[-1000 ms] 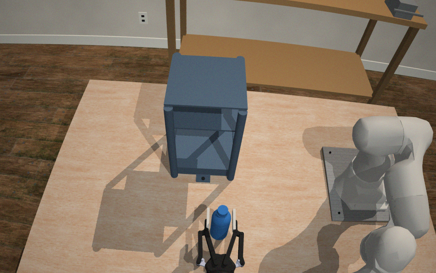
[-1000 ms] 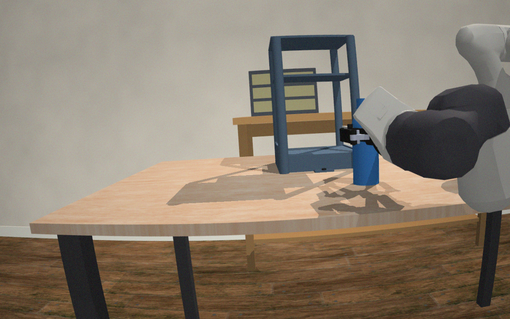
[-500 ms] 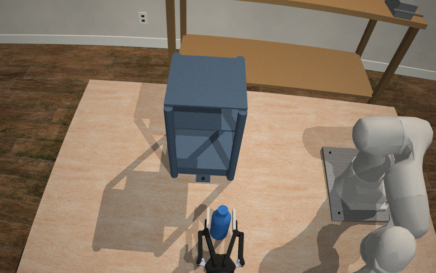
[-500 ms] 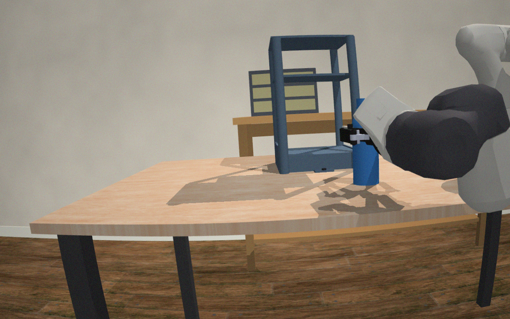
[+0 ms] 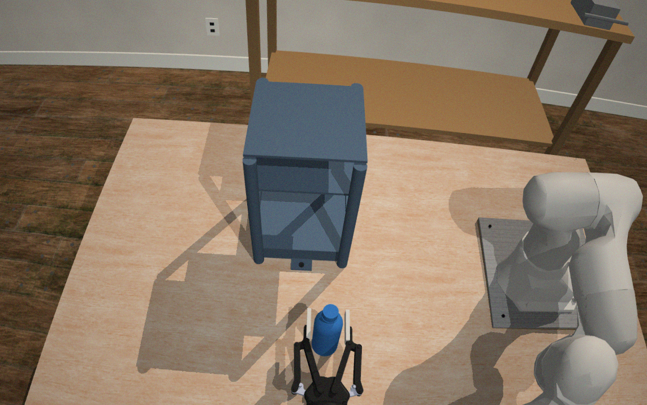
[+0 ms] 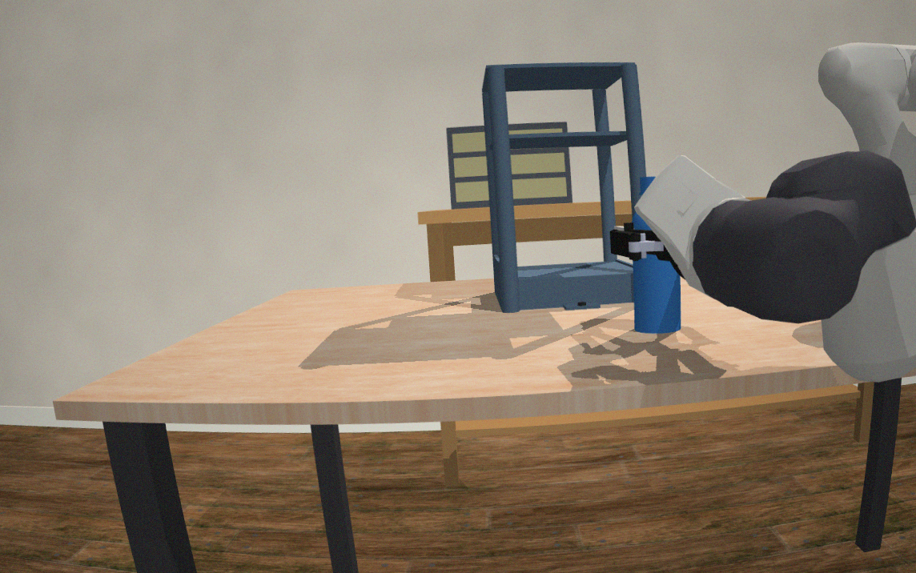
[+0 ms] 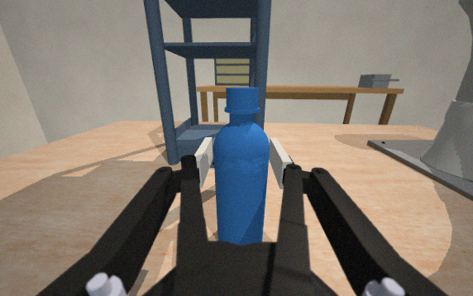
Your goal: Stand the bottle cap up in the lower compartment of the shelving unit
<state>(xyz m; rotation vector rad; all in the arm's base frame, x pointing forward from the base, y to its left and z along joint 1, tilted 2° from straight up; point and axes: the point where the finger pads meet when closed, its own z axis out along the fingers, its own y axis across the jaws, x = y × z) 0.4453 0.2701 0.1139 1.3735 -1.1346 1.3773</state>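
Now: the blue bottle 1 cm above my hand. Round my hand: blue shelving unit 30 cm to the right, 13 cm ahead, 7 cm above.
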